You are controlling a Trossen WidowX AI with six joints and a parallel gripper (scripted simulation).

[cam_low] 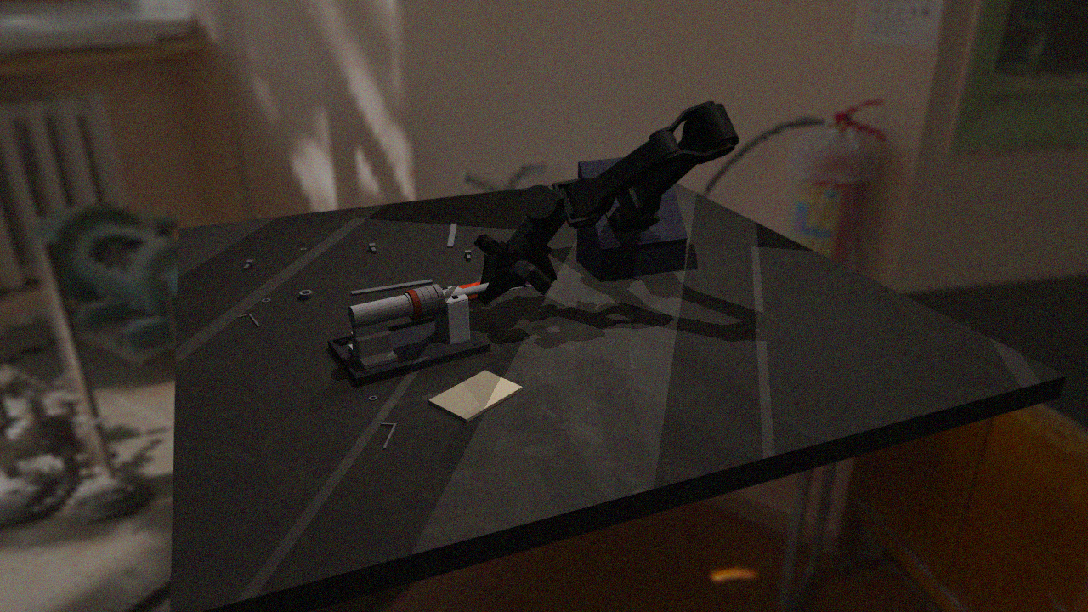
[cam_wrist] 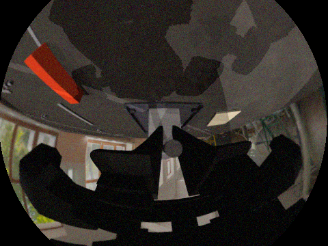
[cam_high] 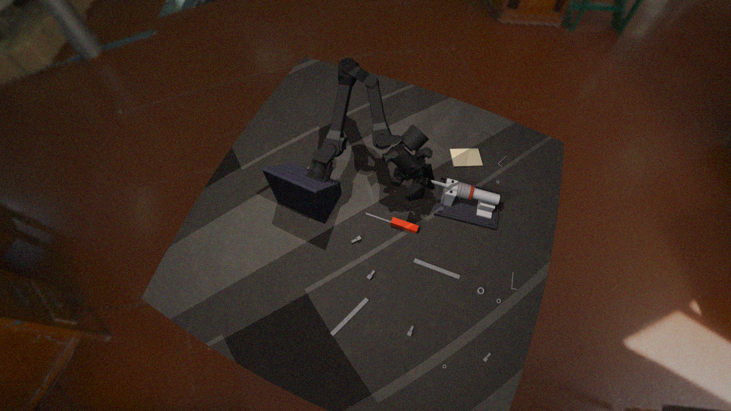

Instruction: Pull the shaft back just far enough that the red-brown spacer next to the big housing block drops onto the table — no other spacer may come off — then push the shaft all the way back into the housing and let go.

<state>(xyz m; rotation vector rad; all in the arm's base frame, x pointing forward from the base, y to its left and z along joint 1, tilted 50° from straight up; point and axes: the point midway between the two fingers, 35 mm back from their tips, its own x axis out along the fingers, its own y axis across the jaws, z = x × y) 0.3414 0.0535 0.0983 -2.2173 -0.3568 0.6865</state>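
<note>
The pale shaft is 40 mm ahead of my gripper tip and 20 mm above it. The rest, counted from my gripper tip: beige card (100 mm ahead, 200 mm to the left, 50 mm below); then red-brown spacer (120 mm ahead, 20 mm above).
</note>
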